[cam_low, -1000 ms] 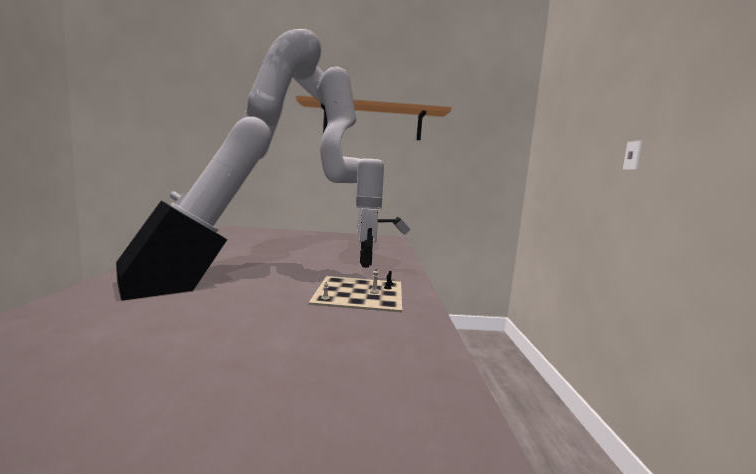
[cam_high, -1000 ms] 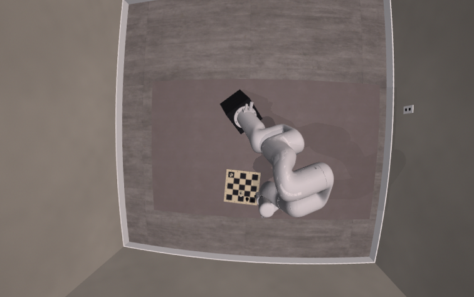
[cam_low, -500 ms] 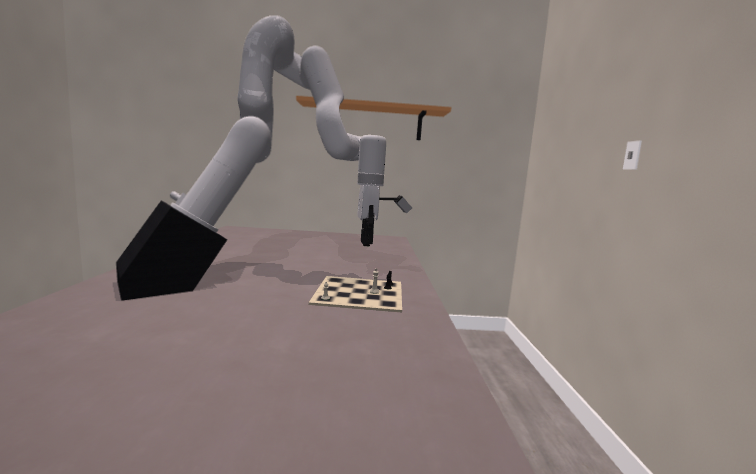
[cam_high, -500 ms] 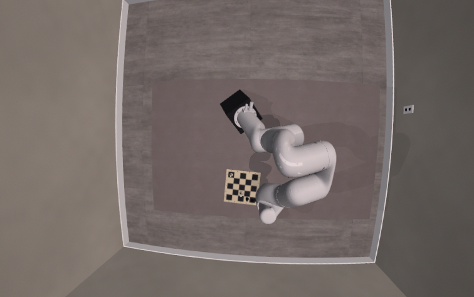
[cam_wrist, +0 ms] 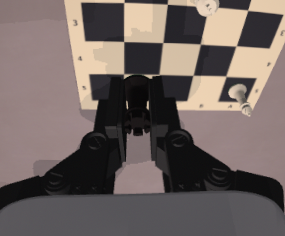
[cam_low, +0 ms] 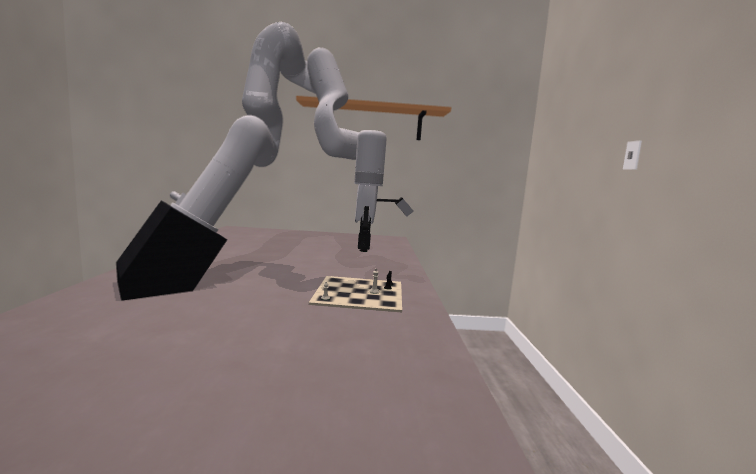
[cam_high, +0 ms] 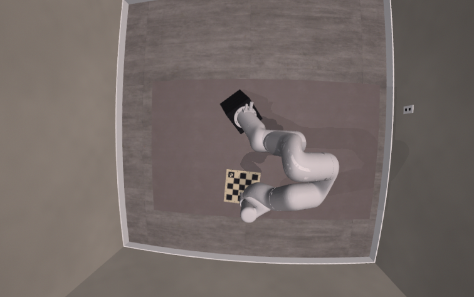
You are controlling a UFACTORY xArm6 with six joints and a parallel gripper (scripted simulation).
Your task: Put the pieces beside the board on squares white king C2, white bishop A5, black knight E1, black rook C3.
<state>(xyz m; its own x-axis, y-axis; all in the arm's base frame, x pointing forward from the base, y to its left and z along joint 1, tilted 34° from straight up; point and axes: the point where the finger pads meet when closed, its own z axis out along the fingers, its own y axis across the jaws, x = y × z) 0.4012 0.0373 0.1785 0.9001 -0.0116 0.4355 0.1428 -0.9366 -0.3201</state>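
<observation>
The white king lies 90 mm below my hand, 40 mm to the right of it and 40 mm ahead of it. Round my hand: chessboard (130 mm below, 50 mm to the right); then black piece (110 mm below, 70 mm ahead, 40 mm to the left); then white bishop (130 mm to the right, 100 mm below, 60 mm behind).
</observation>
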